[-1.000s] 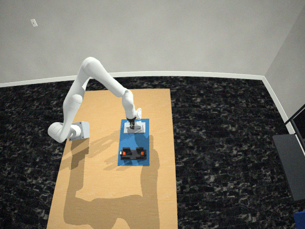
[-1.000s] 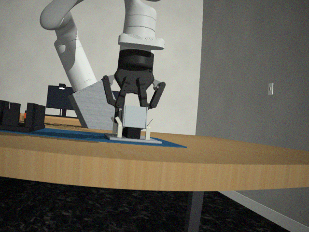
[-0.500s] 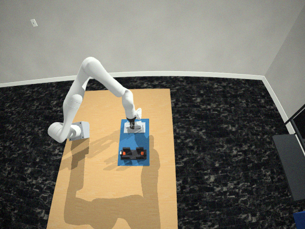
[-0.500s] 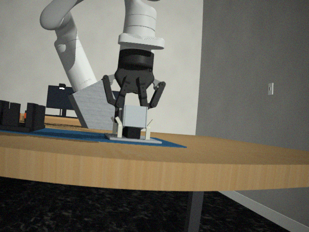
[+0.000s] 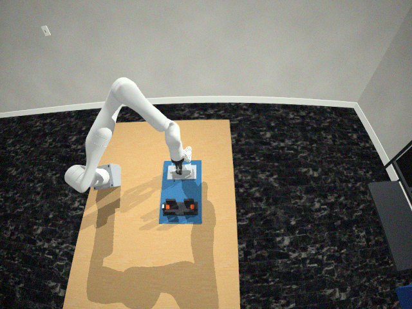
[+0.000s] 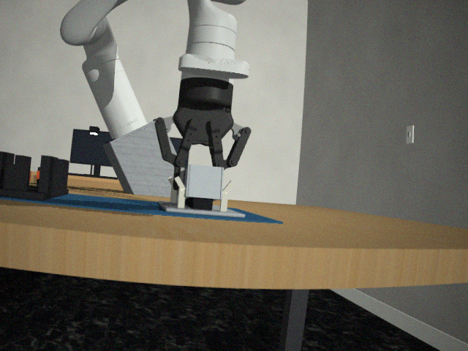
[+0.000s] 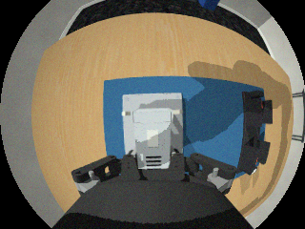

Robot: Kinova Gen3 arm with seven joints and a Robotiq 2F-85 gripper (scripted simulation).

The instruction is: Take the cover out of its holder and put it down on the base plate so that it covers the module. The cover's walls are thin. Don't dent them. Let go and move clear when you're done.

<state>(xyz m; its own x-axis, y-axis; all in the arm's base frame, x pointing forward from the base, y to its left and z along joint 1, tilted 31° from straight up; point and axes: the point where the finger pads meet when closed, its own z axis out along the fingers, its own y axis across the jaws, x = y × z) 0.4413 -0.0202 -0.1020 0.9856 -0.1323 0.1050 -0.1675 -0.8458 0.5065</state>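
My hand is 1 cm above the cover.
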